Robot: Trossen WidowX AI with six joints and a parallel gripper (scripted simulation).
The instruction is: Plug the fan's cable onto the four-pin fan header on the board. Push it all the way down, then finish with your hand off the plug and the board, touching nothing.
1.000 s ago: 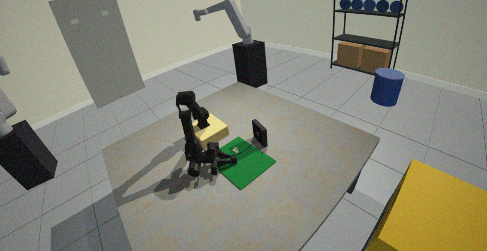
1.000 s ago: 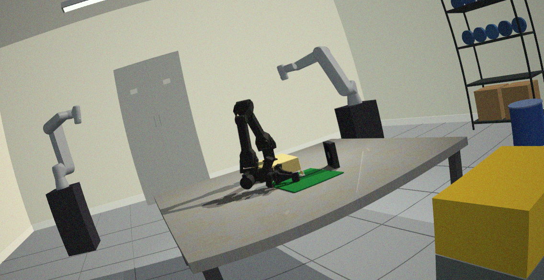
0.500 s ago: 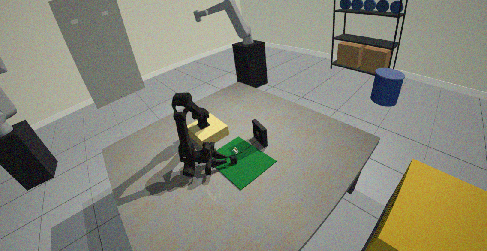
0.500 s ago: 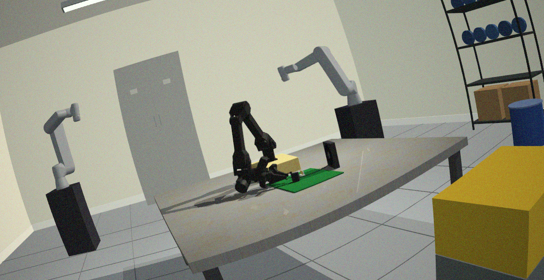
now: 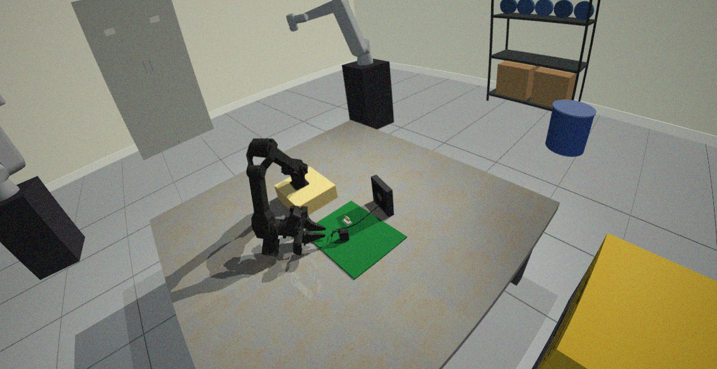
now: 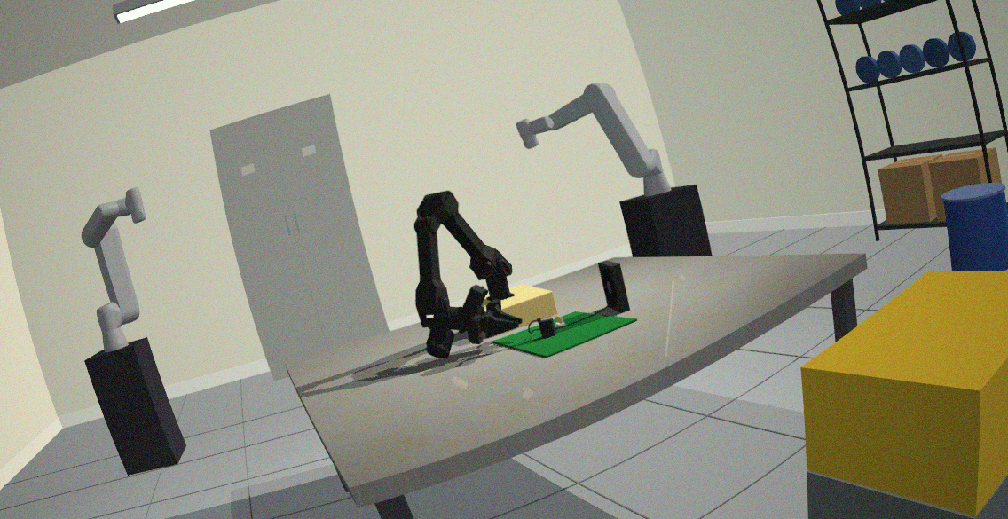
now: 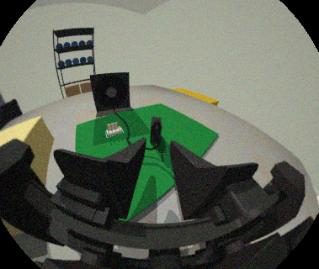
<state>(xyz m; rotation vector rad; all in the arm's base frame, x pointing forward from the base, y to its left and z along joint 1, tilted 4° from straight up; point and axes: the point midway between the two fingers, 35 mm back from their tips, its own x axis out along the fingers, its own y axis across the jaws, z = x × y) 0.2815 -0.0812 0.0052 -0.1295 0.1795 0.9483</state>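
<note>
My gripper tip is 30 mm short of the dark plug, 50 mm to the right of it and 30 mm above it. Also, from my gripper tip: green board (30 mm ahead, 80 mm to the left, 60 mm below); black fan (10 mm behind, 250 mm to the left, 10 mm above); four-pin fan header (40 mm behind, 110 mm to the left, 50 mm below).
</note>
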